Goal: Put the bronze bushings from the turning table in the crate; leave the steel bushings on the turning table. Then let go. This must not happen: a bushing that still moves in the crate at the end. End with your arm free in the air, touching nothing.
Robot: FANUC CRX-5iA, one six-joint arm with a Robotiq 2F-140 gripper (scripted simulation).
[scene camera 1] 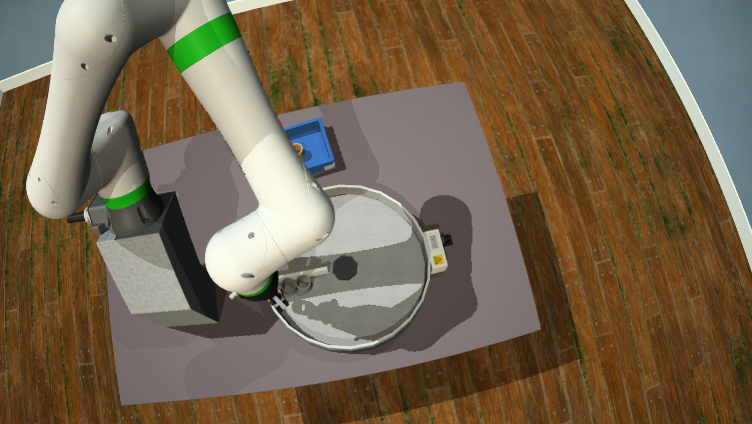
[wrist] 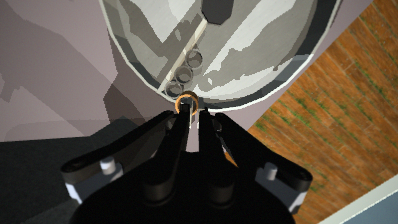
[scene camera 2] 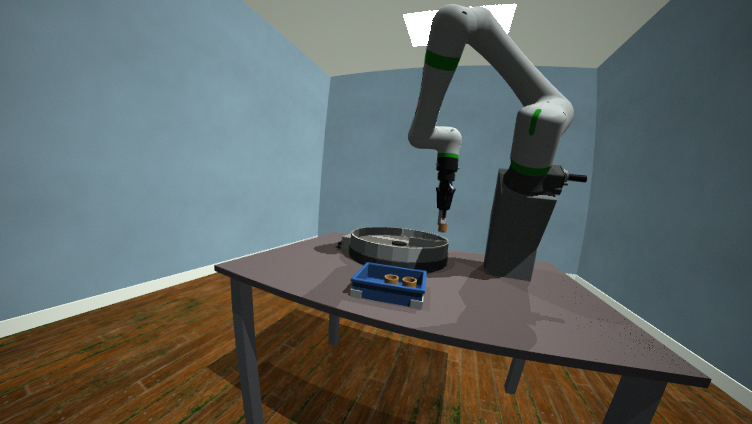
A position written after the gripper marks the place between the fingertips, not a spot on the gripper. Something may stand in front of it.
Observation:
In view: the gripper [wrist: 195, 104], a crate [scene camera 2: 366, 283] and a turning table [scene camera 1: 376, 266].
The crate shows as well in scene camera 1 [scene camera 1: 317, 151]. The turning table shows as well in the wrist view [wrist: 242, 53].

